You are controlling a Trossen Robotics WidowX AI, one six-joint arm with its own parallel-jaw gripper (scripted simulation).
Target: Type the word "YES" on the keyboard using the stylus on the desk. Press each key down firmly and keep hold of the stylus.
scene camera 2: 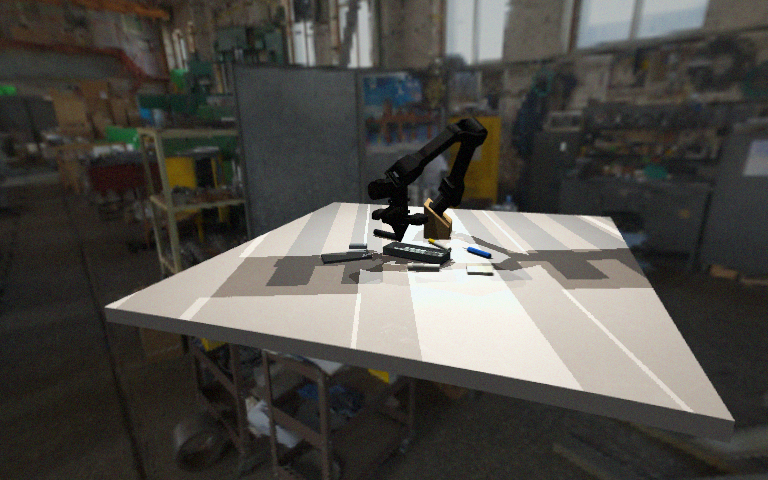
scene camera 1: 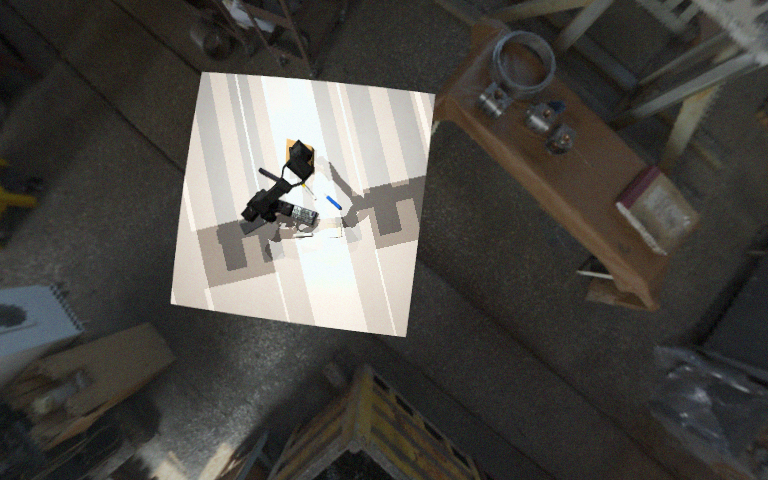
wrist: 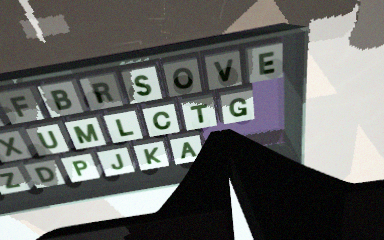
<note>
My gripper [scene camera 2: 399, 241] is shut, holding nothing.
My gripper shows as well in the wrist view [wrist: 221, 140].
</note>
